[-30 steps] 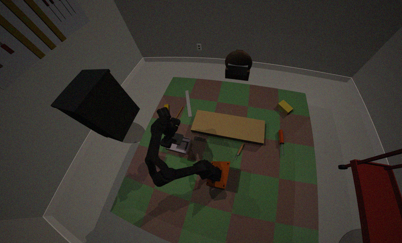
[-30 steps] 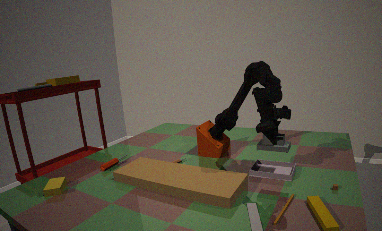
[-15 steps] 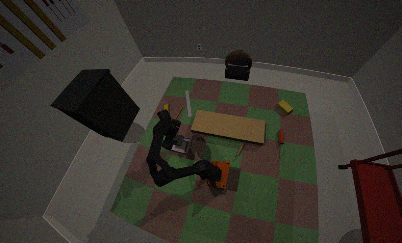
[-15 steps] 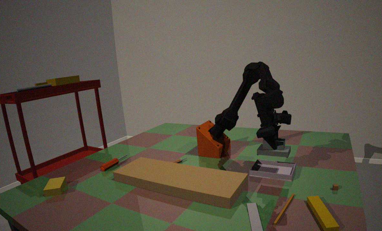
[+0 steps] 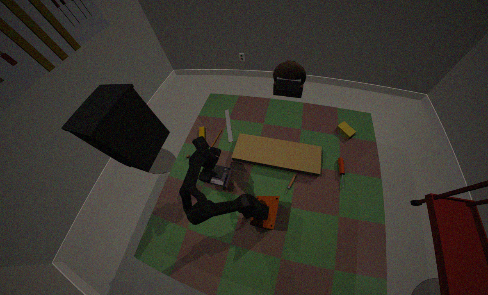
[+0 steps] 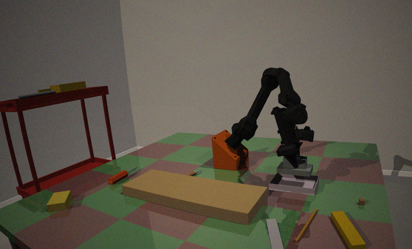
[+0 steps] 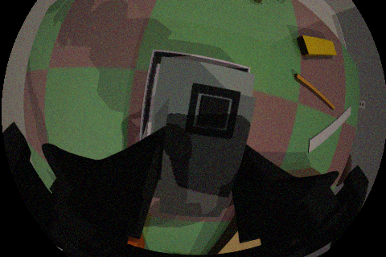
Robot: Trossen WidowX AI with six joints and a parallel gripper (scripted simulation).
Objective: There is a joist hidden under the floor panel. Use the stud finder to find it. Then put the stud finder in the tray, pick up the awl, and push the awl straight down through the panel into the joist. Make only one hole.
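Now: gripper tip 1 cm to the left of the grey tray and 7 cm above it. Round my gripper tip: grey stud finder (1 cm to the left, 2 cm above); then yellow level (25 cm ahead, 18 cm to the left, 7 cm below); then pencil (25 cm ahead, 7 cm to the left, 8 cm below).
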